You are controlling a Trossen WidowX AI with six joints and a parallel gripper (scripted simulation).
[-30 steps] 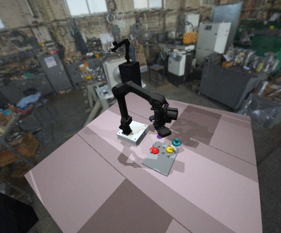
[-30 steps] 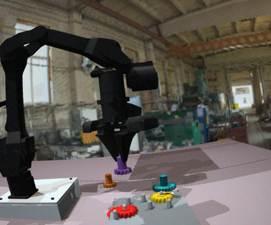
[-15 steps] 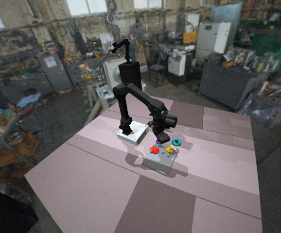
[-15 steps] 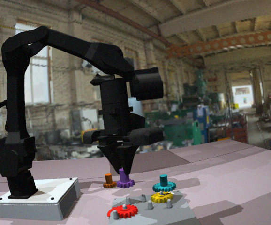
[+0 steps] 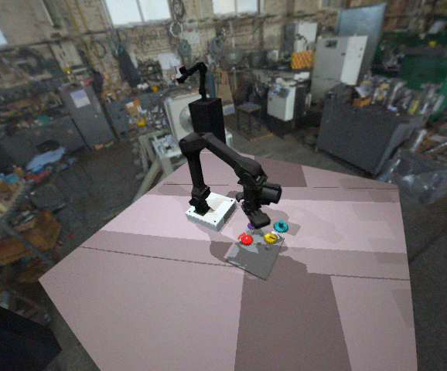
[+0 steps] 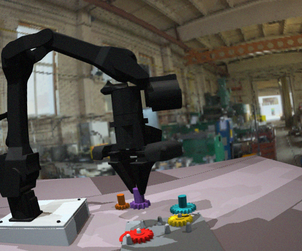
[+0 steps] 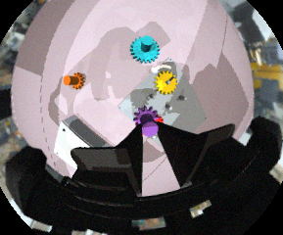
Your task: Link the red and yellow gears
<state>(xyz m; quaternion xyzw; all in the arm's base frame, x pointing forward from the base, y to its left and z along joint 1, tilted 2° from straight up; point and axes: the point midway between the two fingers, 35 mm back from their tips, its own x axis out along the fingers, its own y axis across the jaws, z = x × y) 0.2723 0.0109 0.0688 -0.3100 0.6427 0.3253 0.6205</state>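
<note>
Right now the red gear is 1 cm behind my gripper tip, 4 cm to the right of it and 7 cm below it. The rest, counted from my gripper tip: teal gear: 10 cm ahead, 10 cm to the left, 7 cm below; purple gear: 1 cm below; yellow gear: 8 cm ahead, 1 cm to the left, 7 cm below.
</note>
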